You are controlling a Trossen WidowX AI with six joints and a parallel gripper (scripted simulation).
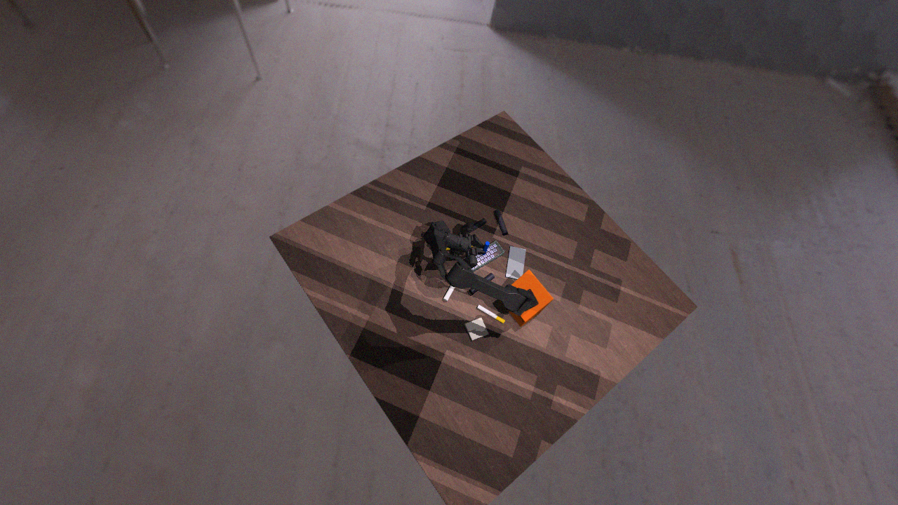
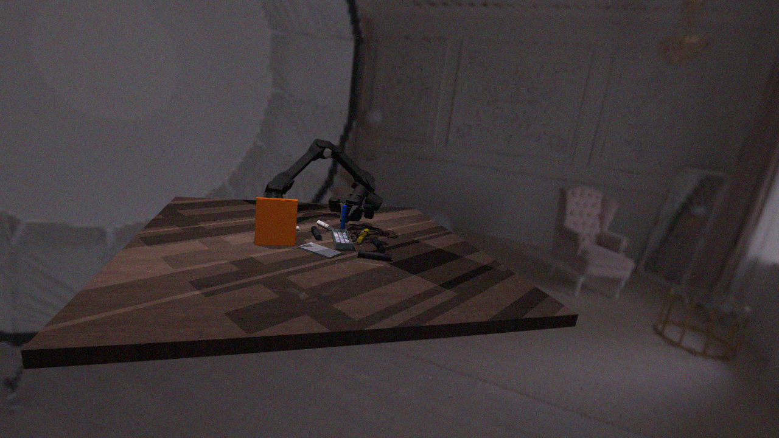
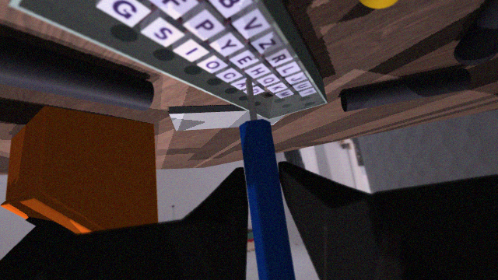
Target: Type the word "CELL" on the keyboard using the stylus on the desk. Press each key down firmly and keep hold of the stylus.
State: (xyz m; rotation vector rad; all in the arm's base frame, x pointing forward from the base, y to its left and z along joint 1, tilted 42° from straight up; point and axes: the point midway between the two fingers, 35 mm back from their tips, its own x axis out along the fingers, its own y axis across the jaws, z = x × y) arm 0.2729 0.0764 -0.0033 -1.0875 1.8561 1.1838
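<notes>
Now: the yellow marker 90 mm ahead of my gripper tip, 80 mm to the left of it and 70 mm below it. Also, from my gripper tip: white marker (190 mm to the left, 70 mm below, 70 mm behind); then grey card (120 mm to the right, 80 mm below, 80 mm behind); then white-and-yellow pen (240 mm behind, 80 mm to the left, 80 mm below).
</notes>
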